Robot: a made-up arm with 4 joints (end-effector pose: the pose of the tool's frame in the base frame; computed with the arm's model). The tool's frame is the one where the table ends. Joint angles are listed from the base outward.
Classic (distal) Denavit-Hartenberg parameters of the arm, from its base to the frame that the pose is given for. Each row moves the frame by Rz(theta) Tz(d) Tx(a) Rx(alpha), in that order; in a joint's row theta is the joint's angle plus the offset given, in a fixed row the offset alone. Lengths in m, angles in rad.
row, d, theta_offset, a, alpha
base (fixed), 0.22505, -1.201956, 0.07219, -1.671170
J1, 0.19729, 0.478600, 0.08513, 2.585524
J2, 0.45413, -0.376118, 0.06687, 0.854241
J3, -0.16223, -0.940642, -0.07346, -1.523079
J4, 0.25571, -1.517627, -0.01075, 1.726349
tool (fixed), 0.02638, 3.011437, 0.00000, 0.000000
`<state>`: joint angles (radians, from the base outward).
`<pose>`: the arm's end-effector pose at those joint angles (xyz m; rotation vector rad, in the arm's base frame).
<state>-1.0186 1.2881 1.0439 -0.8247</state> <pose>-0.2345 0.2098 0.4934 -2.4970 -1.2443 -0.4287</pose>
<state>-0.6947 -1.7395 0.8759 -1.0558</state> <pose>-0.1594 -0.4640 0.4713 0.1256 1.6959 -0.7315</pose>
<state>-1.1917 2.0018 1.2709 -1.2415</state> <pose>-0.3247 0.0734 0.2670 2.0616 2.0225 0.5017</pose>
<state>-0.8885 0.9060 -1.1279 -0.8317</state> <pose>0.1896 -0.1553 0.6871 -0.7515 0.5626 0.5482</pose>
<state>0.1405 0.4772 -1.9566 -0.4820</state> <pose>0.1742 -0.3349 0.1224 1.5954 0.4862 0.6359</pose>
